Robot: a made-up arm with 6 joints.
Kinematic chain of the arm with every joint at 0, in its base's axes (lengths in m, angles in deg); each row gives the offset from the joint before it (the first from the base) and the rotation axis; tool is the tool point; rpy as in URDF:
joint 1: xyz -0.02 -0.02 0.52 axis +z
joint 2: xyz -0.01 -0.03 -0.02 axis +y
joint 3: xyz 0 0.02 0.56 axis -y
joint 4: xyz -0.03 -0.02 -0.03 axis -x
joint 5: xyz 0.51 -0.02 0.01 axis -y
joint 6: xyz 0 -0.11 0 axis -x
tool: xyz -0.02 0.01 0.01 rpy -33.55 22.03 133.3
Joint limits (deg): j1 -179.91..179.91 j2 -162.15..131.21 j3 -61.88..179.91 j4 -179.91..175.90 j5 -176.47..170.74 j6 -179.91..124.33
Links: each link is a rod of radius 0.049 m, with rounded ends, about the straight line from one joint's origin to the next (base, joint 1, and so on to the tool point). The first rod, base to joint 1, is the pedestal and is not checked.
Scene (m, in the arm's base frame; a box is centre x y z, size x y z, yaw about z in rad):
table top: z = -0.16
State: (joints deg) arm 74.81 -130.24 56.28 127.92 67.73 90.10
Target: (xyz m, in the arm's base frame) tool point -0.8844 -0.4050 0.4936
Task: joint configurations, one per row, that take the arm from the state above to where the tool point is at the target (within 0.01 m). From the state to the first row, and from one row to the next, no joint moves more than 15 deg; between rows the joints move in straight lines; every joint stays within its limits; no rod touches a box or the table.
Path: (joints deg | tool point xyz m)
1: 62.86 -126.41 49.62 130.21 67.42 89.86 | -0.4853 -0.8444 0.1315
2: 50.91 -122.58 42.97 132.50 67.11 89.63 | -0.6608 -0.7423 0.2540
3: 38.95 -118.75 36.31 134.80 66.81 89.39 | -0.7986 -0.5905 0.3758
4: 27.00 -114.92 29.65 137.09 66.50 89.15 | -0.8844 -0.4050 0.4935

